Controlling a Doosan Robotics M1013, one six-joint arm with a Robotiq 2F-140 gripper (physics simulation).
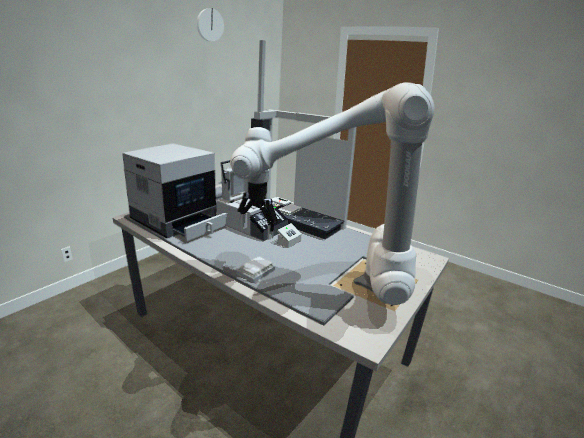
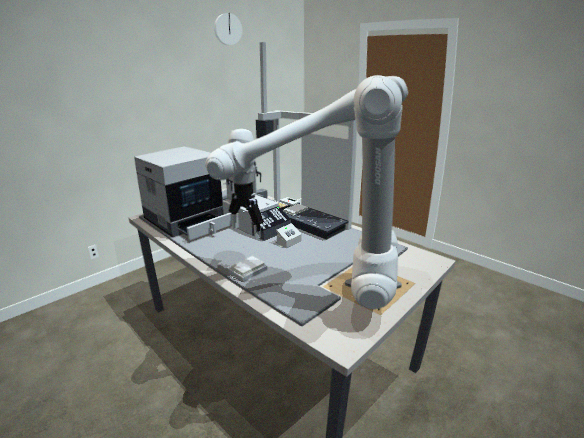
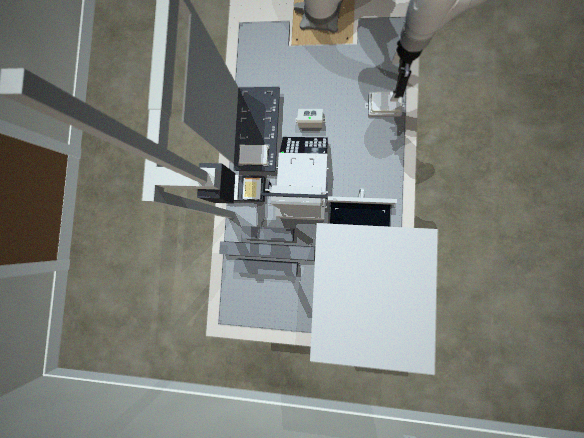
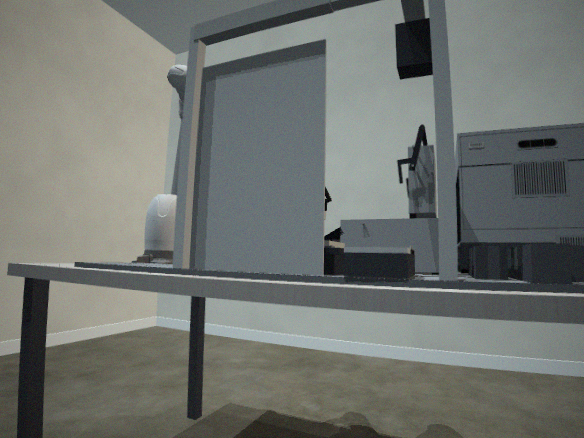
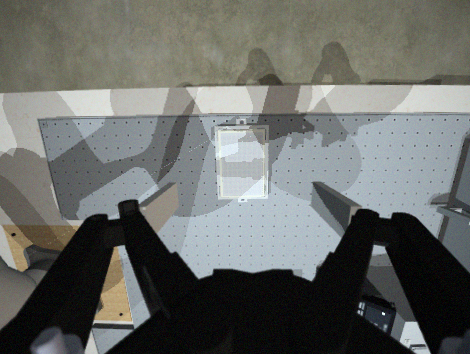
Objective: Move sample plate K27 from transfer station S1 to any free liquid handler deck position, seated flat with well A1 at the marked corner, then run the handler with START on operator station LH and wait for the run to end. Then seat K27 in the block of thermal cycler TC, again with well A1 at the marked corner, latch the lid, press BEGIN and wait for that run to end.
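Where they show: gripper, between the fingertips: (image 1: 257,233) (image 2: 246,232) (image 3: 394,81) (image 5: 244,194); arm's base, origin of its link: (image 3: 321,13).
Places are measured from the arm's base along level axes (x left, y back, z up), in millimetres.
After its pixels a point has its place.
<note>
A pale, clear-lidded well plate (image 1: 258,265) @[x 360, y -403, z 50 mm] (image 2: 250,265) @[x 362, y -396, z 50 mm] (image 3: 381,103) @[x 346, y -426, z 49 mm] (image 5: 242,167) @[x 361, y -415, z 49 mm] lies flat in a light holder near the table's long edge. Its label and well A1 cannot be read. My gripper (image 1: 257,219) (image 2: 245,226) @[x 360, y -414, z 201 mm] (image 3: 399,95) (image 5: 244,194) @[x 360, y -414, z 201 mm] is open and empty, raised well above the plate, fingers spread wider than it. A dark deck (image 1: 315,222) @[x -157, y -533, z 66 mm] (image 2: 320,222) @[x -166, y -526, z 66 mm] (image 3: 250,127) @[x -210, y -623, z 67 mm] with corner marks carries a grey plate (image 3: 253,155) @[x -166, y -752, z 83 mm] at one end. A white unit (image 3: 302,175) @[x 73, y -818, z 147 mm] with corner marks and keypads has its lid (image 1: 234,184) @[x 115, y -907, z 243 mm] raised. A small white console (image 1: 289,236) @[x 68, y -509, z 60 mm] (image 2: 289,236) @[x 66, y -510, z 64 mm] (image 3: 310,120) @[x 56, y -562, z 89 mm] shows a green light.
A large box instrument (image 1: 145,175) @[x 542, y -1122, z 325 mm] (image 2: 152,180) @[x 544, y -1128, z 309 mm] (image 3: 375,300) @[x 384, y -1203, z 412 mm] (image 4: 490,200) @[x 185, y -1091, z 212 mm] stands at the far end, its drawer (image 1: 205,228) @[x 345, y -857, z 59 mm] (image 3: 360,215) @[x 343, y -927, z 44 mm] open. A tall post (image 1: 262,75) @[x -105, y -950, z 834 mm] (image 2: 263,75) @[x -103, y -952, z 843 mm] and a grey upright panel (image 1: 320,180) @[x -279, y -622, z 264 mm] (image 4: 265,165) @[x -279, y -666, z 243 mm] stand beside the deck. A yellow-topped item (image 3: 251,188) @[x -151, y -896, z 63 mm] stands beyond it.
</note>
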